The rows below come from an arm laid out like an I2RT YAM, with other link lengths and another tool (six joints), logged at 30 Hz.
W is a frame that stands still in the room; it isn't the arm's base.
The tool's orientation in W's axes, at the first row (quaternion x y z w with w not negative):
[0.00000 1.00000 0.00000 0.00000]
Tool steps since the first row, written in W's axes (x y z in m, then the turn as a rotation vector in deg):
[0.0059 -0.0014 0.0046 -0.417 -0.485 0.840]
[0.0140 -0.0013 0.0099 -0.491 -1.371 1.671]
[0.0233 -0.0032 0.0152 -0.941 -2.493 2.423]
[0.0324 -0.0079 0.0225 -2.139 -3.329 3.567]
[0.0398 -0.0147 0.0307 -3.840 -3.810 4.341]
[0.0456 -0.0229 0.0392 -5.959 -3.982 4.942]
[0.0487 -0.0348 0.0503 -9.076 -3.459 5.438]
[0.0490 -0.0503 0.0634 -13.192 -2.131 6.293]
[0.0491 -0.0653 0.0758 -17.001 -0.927 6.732]
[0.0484 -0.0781 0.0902 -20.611 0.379 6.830]
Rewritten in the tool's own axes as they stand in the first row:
[-0.0059 -0.0014 -0.0046 0.417 -0.485 -0.840]
[-0.0140 -0.0013 -0.0099 0.491 -1.371 -1.671]
[-0.0233 -0.0032 -0.0152 0.941 -2.493 -2.423]
[-0.0324 -0.0079 -0.0225 2.139 -3.329 -3.567]
[-0.0398 -0.0147 -0.0307 3.840 -3.810 -4.341]
[-0.0456 -0.0229 -0.0392 5.959 -3.982 -4.942]
[-0.0487 -0.0348 -0.0503 9.076 -3.459 -5.438]
[-0.0490 -0.0503 -0.0634 13.192 -2.131 -6.293]
[-0.0491 -0.0653 -0.0758 17.001 -0.927 -6.732]
[-0.0484 -0.0781 -0.0902 20.611 0.379 -6.830]

